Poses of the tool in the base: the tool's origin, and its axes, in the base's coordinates. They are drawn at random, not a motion.
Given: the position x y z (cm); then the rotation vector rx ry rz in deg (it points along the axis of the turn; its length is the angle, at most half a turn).
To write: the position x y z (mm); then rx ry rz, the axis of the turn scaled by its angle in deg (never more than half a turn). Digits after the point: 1 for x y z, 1 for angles.
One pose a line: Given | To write
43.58 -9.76 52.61 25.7 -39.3 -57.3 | 435.8 -97.6 526.1 25.7 -39.3 -57.3
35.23 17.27 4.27 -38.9 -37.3 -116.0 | 352.3 172.7 42.7 -38.9 -37.3 -116.0
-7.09 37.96 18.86 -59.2 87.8 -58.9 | -70.9 379.6 188.6 -59.2 87.8 -58.9
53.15 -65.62 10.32 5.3 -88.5 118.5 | 531.5 -656.2 103.2 5.3 -88.5 118.5
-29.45 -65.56 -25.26 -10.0 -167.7 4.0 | -294.5 -655.6 -252.6 -10.0 -167.7 4.0
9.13 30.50 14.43 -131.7 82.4 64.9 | 91.3 305.0 144.3 -131.7 82.4 64.9
